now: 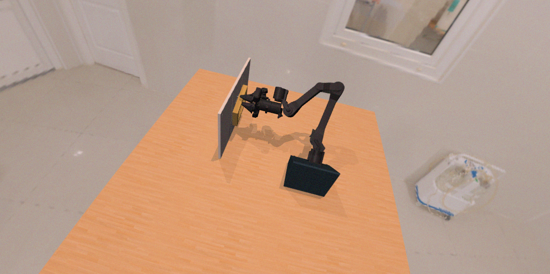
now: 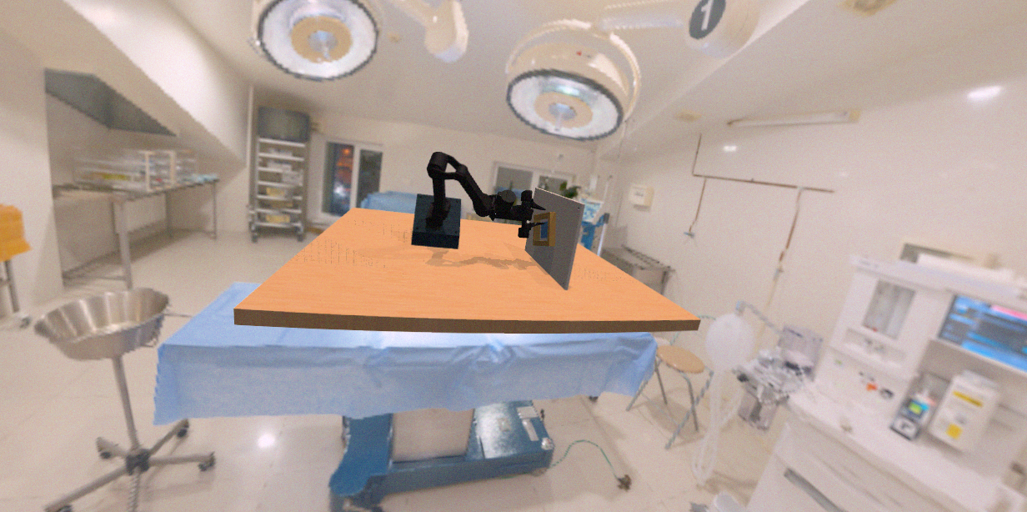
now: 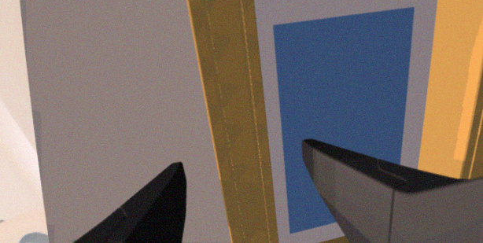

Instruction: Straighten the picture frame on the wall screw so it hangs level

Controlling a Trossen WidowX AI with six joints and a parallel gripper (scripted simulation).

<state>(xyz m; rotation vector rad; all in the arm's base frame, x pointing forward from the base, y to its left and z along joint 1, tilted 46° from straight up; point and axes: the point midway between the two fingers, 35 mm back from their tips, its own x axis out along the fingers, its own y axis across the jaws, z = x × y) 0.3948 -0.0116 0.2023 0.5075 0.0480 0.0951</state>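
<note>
Right now the picture frame is 5 cm below my gripper tip, 1 cm to the right of it and 1 cm ahead of it. The rest, counted from my gripper tip: grey wall panel: 6 cm below, 2 cm ahead, 1 cm to the right.
</note>
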